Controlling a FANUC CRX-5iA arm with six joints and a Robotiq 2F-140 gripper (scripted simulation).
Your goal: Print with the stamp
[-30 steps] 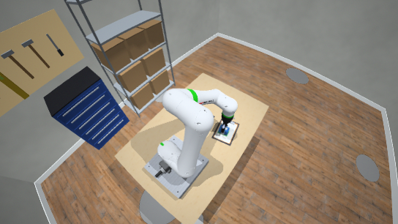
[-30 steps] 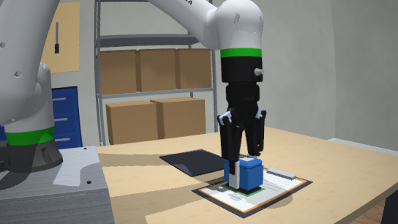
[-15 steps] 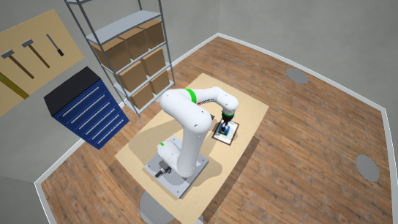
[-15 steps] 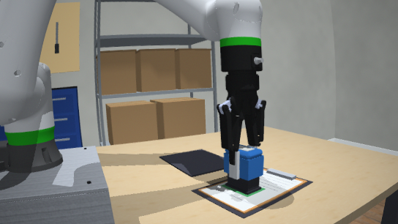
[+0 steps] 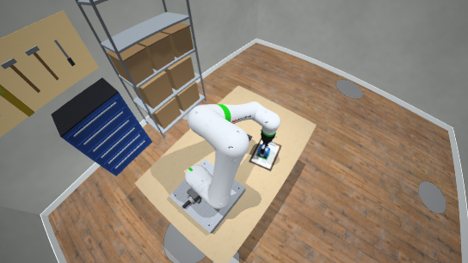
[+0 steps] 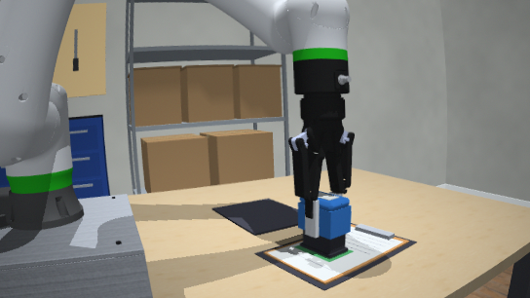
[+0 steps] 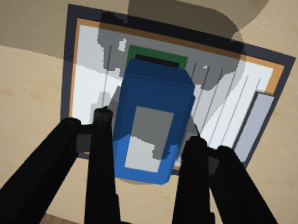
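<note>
The dark mat lies 27 cm to the left of my hand, 7 cm below it and 3 cm behind it. Also, from my hand: blue stamp 2 cm below; form 7 cm below, 4 cm ahead.
</note>
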